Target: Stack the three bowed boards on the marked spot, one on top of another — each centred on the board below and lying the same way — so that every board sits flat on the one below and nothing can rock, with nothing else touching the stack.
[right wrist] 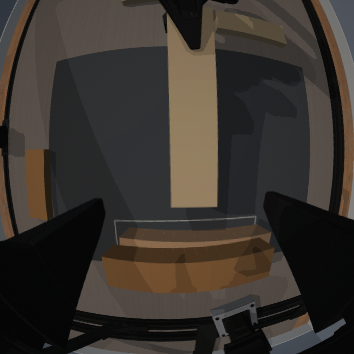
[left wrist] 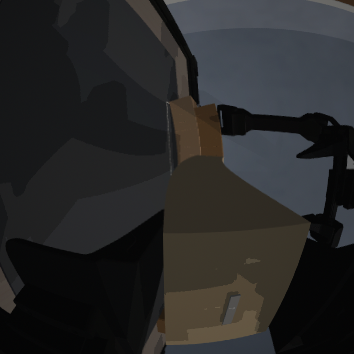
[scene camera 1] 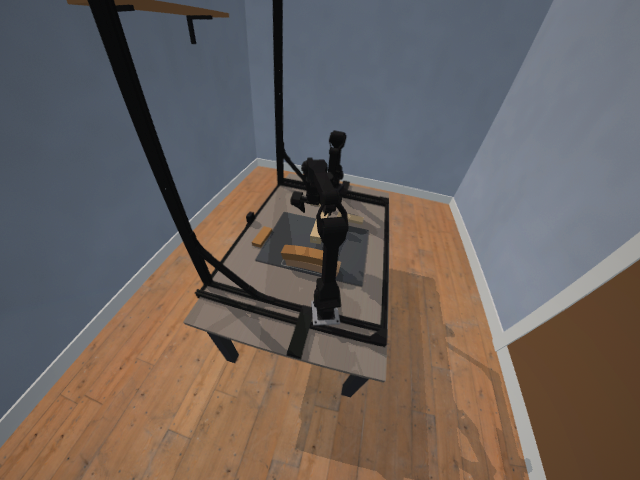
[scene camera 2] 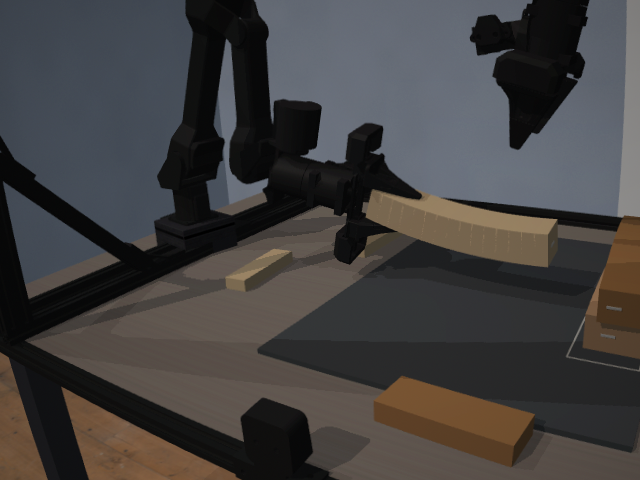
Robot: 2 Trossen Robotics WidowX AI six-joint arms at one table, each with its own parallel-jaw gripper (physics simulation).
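Places are measured from the left arm's base along level axes (x ahead, y left, z up), in millimetres.
Pixels of known places: left gripper, fingertip midpoint: (right wrist: 193,54) (left wrist: 205,217) (scene camera 2: 417,212); right gripper, fingertip midpoint: (right wrist: 185,203) (left wrist: 294,190) (scene camera 1: 314,214) (scene camera 2: 524,140); left arm's base, link origin: (scene camera 2: 193,218); right arm's base, link origin: (right wrist: 236,321) (scene camera 1: 325,311).
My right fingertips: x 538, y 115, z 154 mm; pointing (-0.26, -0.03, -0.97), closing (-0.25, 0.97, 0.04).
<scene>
Ahead of a thing's pixels: the offset from my right fingertips to its top centre. Level surfaces: height alone.
A pale bowed board (scene camera 2: 480,232) (left wrist: 235,265) (right wrist: 194,130) is in the air above the dark mat. My left gripper (scene camera 2: 405,214) is shut on one end of it. An orange bowed board {122 mm ahead, 52 mm left, 104 mm down} (scene camera 1: 302,253) (scene camera 2: 620,268) (right wrist: 185,277) lies on a brownish bowed board {116 mm ahead, 62 mm left, 145 mm down} (scene camera 2: 602,335) (left wrist: 185,130), inside the thin white outline (scene camera 2: 602,363) (right wrist: 185,219). In the right wrist view the pale board points across the length of these two, its free end near the outline. My right gripper (scene camera 2: 526,139) (right wrist: 185,203) is open and empty, high above the mat; its fingertips are hard to make out in scene camera 1.
An orange block {76 mm ahead, 244 mm right, 184 mm down} (scene camera 1: 262,236) (scene camera 2: 449,413) (right wrist: 36,182) lies beside the dark mat {200 mm down} (scene camera 2: 413,320). A pale block {349 mm back, 122 mm right, 189 mm down} (scene camera 2: 261,268) and another pale block {316 mm back, 88 mm left, 188 mm down} (scene camera 2: 377,245) (right wrist: 252,27) lie on the table near the left arm. A black box (scene camera 2: 276,428) stands at the table's edge.
</scene>
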